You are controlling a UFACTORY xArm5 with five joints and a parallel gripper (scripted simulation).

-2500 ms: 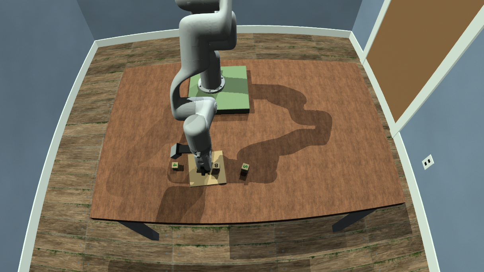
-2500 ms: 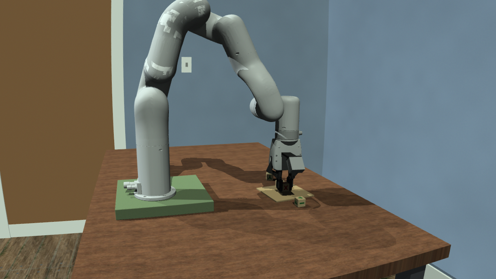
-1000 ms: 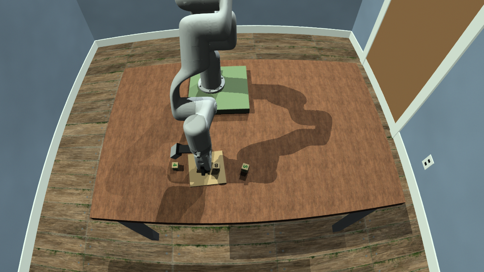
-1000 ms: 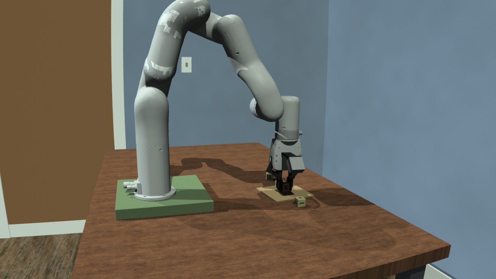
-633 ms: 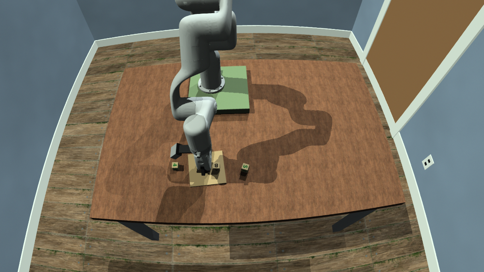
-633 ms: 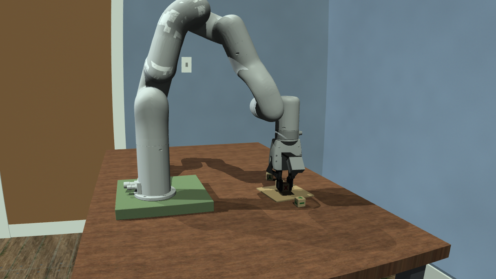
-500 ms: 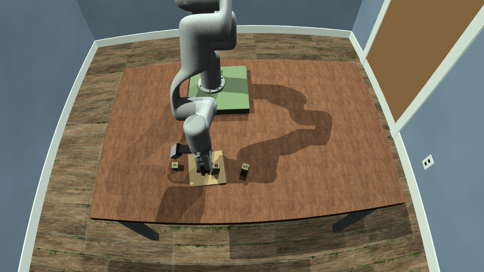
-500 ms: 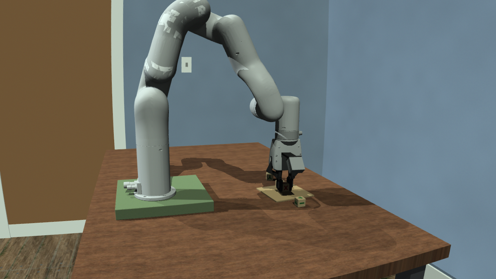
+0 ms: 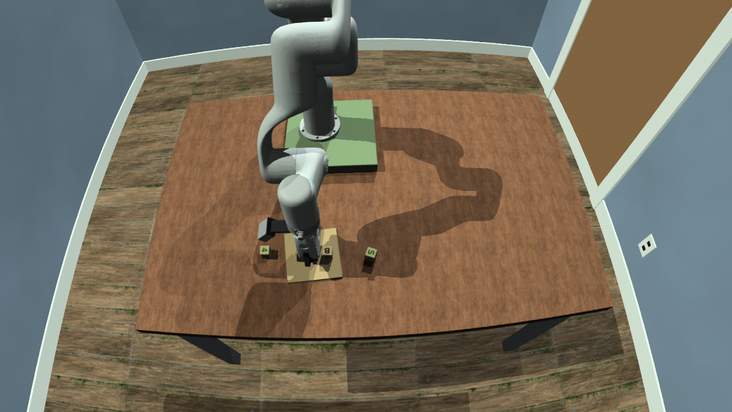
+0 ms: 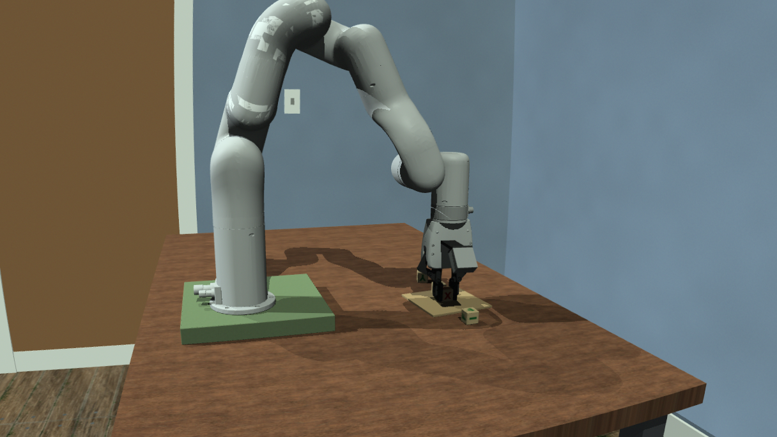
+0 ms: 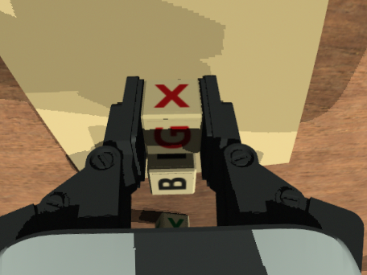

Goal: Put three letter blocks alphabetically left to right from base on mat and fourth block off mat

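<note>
Right now my hand is 2 cm above the tan mat. Also, from my hand: cream block (1 cm ahead, 12 cm to the right, 1 cm below).
</note>
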